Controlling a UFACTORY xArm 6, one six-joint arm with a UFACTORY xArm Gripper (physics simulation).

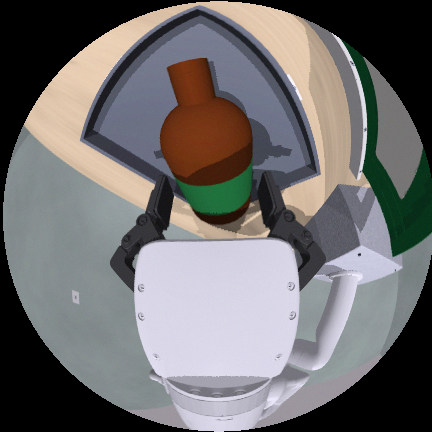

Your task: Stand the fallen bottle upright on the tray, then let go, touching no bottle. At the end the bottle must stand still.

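Frame: origin at the arm's base, x back, y down, z right, level; metres.
Where they show: gripper, fingertip midpoint: (214, 181); arm's base at its link origin: (345, 275).
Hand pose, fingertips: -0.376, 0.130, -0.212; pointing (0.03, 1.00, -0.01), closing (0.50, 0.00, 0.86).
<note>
Each offset is from my fingertips to the top centre of the thing, as dx, dy, dz. "spot": to the spot under its first point.
A brown bottle {-0.029, -0.022, +0.012} (206, 132) with a green label lies on its side over the grey tray {spot: -0.114, +0.052, -0.036} (125, 105). Its neck points to the far side of the tray, and its base is at the tray's near corner, toward me. My gripper (214, 181) is open, with one finger to the left and one to the right of the bottle's lower part near the green label. A gap shows between the left finger and the bottle; the right finger is close beside the label. Nothing is held. Whether the base rests on the tray's rim is hidden.
The raised tray walls enclose the bottle's neck and shoulder. A wooden table (60, 90) surrounds the tray. A grey box-shaped block (332, 225) stands at the right, with a white arm tube below it. A white-edged rail {spot: -0.004, +0.033, +0.196} (359, 115) and a dark green object {spot: +0.054, -0.075, +0.211} (400, 215) are further right.
</note>
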